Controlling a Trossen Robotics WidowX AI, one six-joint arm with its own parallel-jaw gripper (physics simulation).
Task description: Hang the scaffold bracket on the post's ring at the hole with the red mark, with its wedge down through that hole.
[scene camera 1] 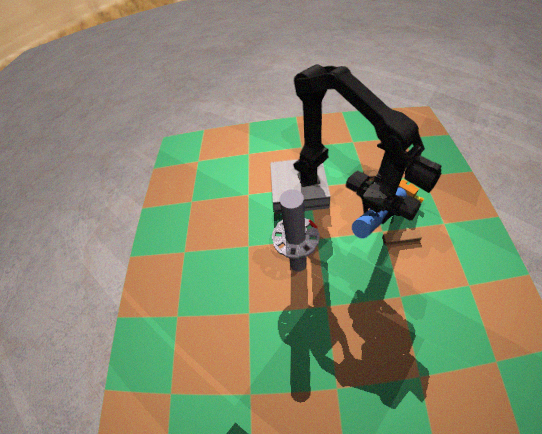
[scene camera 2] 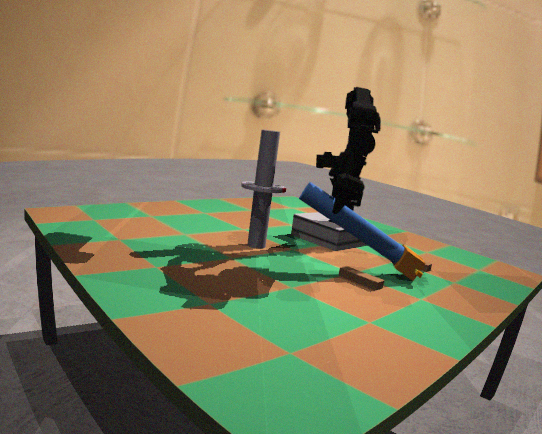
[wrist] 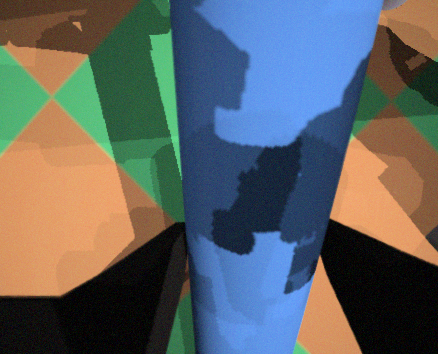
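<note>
The scaffold bracket is a blue tube (scene camera 1: 363,227) (scene camera 2: 370,230) (wrist: 280,100) with an orange head (scene camera 1: 409,188) (scene camera 2: 411,262); a small yellow-orange tip (scene camera 2: 419,274) sticks out of the head. My gripper (scene camera 1: 384,214) (scene camera 2: 340,209) (wrist: 251,230) is shut on the blue tube. The tube slants, with its plain end raised toward the post and its head low near the table; whether the head touches the table is unclear. The grey post (scene camera 1: 293,220) (scene camera 2: 267,160) stands upright, apart from the bracket. Its ring (scene camera 2: 248,185) has several holes and a red mark (scene camera 1: 313,224) (scene camera 2: 283,190) on the side toward the arm.
A brown bar (scene camera 1: 402,242) (scene camera 2: 361,278) lies on the checkered table (scene camera 1: 215,350) (scene camera 2: 300,395) beside the bracket. Part of another brown piece (scene camera 2: 428,267) shows behind the orange head. The arm's grey base block (scene camera 1: 286,175) (scene camera 2: 320,226) stands behind the post.
</note>
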